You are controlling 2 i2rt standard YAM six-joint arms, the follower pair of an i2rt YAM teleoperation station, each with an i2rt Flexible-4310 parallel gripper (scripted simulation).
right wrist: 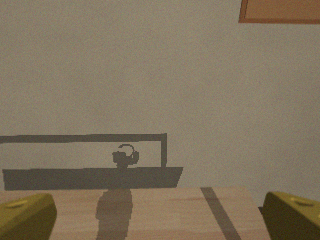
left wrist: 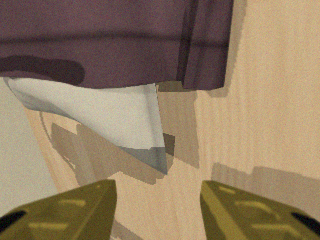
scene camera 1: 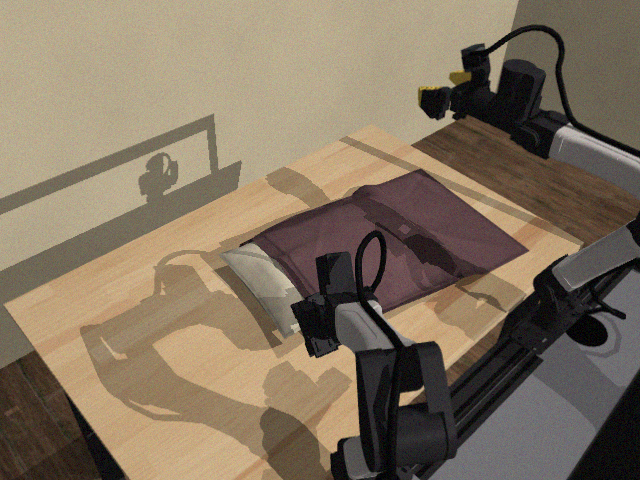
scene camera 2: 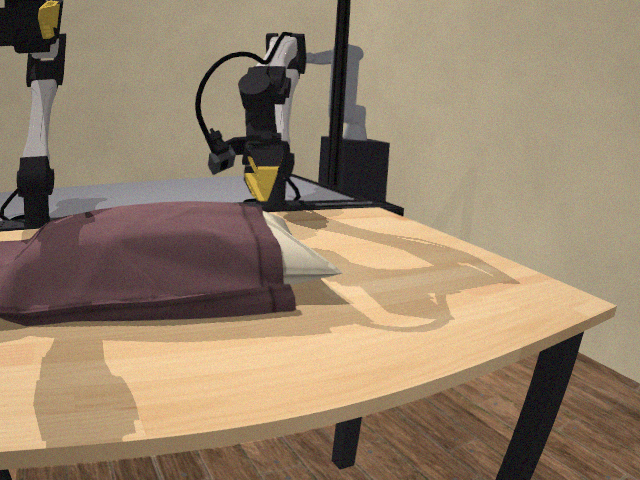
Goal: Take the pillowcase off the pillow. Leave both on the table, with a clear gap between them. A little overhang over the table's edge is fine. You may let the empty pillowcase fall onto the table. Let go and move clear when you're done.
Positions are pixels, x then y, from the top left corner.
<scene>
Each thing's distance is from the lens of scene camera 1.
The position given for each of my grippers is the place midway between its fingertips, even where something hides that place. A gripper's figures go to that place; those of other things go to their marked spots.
my left gripper [scene camera 1: 304,328]: 1.12 m
my right gripper [scene camera 1: 434,82]: 1.27 m
cream pillow [scene camera 1: 263,276]: 1.23 m
pillowcase [scene camera 1: 409,237]: 1.33 m
</scene>
